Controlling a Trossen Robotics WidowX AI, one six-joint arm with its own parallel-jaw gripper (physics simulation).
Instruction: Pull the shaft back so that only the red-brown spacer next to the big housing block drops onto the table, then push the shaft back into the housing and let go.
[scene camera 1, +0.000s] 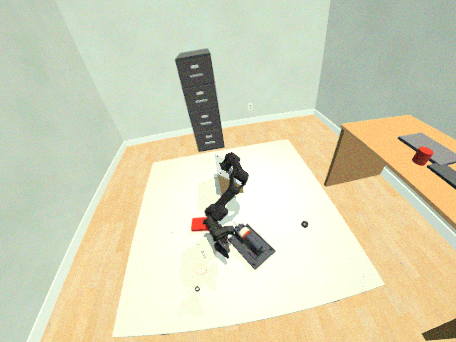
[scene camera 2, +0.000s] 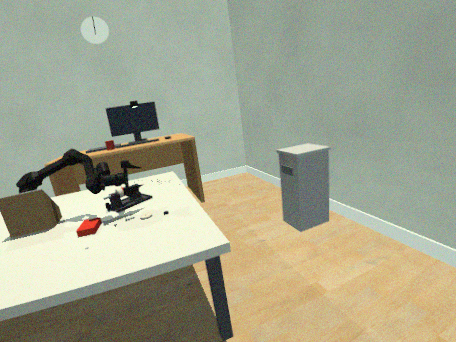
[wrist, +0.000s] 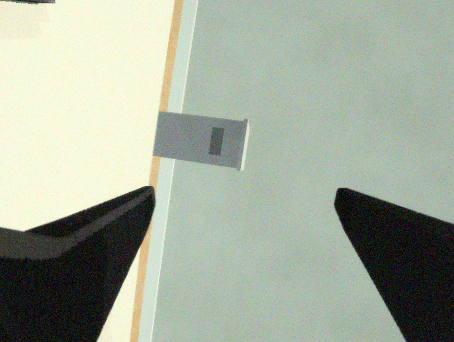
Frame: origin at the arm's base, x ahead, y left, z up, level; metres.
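Seen in the pictures: gripper, fingertip midpoint: (scene camera 1: 229, 255) (scene camera 2: 142, 176) (wrist: 245, 195); arm's base, origin of the base link: (scene camera 1: 223, 167) (scene camera 2: 26, 198).
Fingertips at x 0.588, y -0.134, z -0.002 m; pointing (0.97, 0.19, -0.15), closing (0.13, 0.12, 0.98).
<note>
Pixels of each thing's top centre, then the offset from my fingertips to it. "pt": a spot on its surface instead.
- cream part, middle of its top: (scene camera 1: 244, 230) 0.133 m back, 0.114 m left, 0.062 m down
- thin red-brown band, surface spot: (scene camera 1: 247, 233) pt 0.109 m back, 0.123 m left, 0.063 m down
- red block, middle of its top: (scene camera 2: 88, 223) (scene camera 1: 201, 222) 0.308 m back, 0.104 m right, 0.139 m down
- black ring, middle of its top: (scene camera 1: 305, 223) 0.094 m back, 0.474 m left, 0.154 m down
- small dark ring, middle of its top: (scene camera 1: 197, 288) 0.048 m ahead, 0.195 m right, 0.159 m down
- pale disc, middle of its top: (scene camera 2: 146, 214) (scene camera 1: 201, 268) 0.043 m back, 0.157 m right, 0.160 m down
The dark fixture (scene camera 1: 268, 251) (scene camera 2: 145, 198) sits on the white table, seen in both scene views. A dark rounded body lies along it, with a cream part (scene camera 1: 243, 231) and a thin red-brown band (scene camera 1: 247, 233) at its end nearer the arm. Which piece is the housing block, and how the shaft sits, is too small to tell. My gripper (wrist: 245, 195) is open and empty. In scene view 1 it hangs beside the fixture, on its left. In scene view 2 one finger sticks up above the fixture. The fixture does not show clearly in the wrist view.
A red block (scene camera 1: 199, 224) (scene camera 2: 89, 227) lies left of the fixture. A brown box (scene camera 2: 30, 215) stands by the arm. A black ring (scene camera 1: 305, 224), a small dark ring (scene camera 1: 197, 288) and a pale disc (scene camera 1: 201, 270) (scene camera 2: 146, 216) lie on the table.
</note>
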